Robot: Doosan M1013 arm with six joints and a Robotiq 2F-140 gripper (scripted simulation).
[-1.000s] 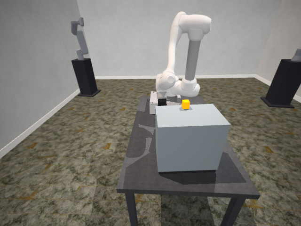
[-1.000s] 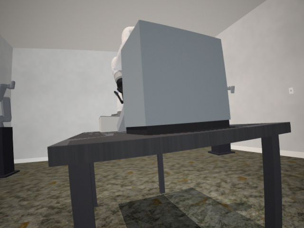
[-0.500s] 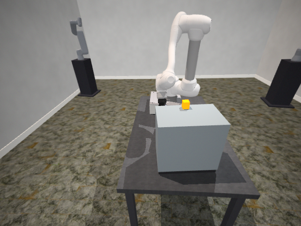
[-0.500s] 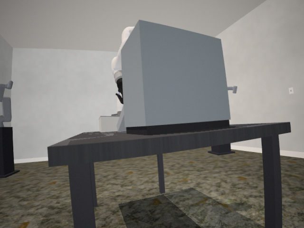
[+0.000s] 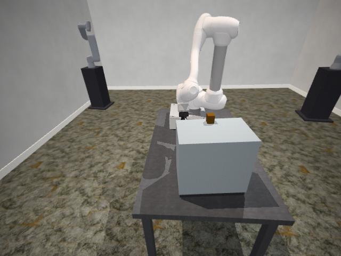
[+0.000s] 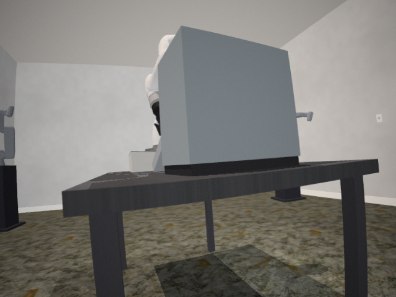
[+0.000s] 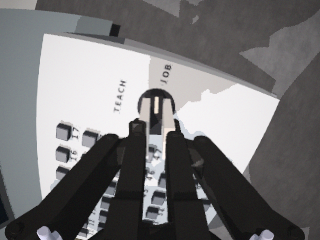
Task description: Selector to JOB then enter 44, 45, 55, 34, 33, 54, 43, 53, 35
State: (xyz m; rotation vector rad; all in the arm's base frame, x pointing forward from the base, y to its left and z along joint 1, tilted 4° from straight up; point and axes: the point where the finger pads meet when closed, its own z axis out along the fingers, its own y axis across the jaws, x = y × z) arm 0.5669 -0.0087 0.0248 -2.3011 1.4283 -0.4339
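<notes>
Now: the black selector knob 20 mm ahead of my hand and 20 mm below it. Also, from my hand: white keypad panel: 10 mm ahead, 120 mm to the left, 70 mm below; key: 50 mm behind, 150 mm to the left, 50 mm below.
</notes>
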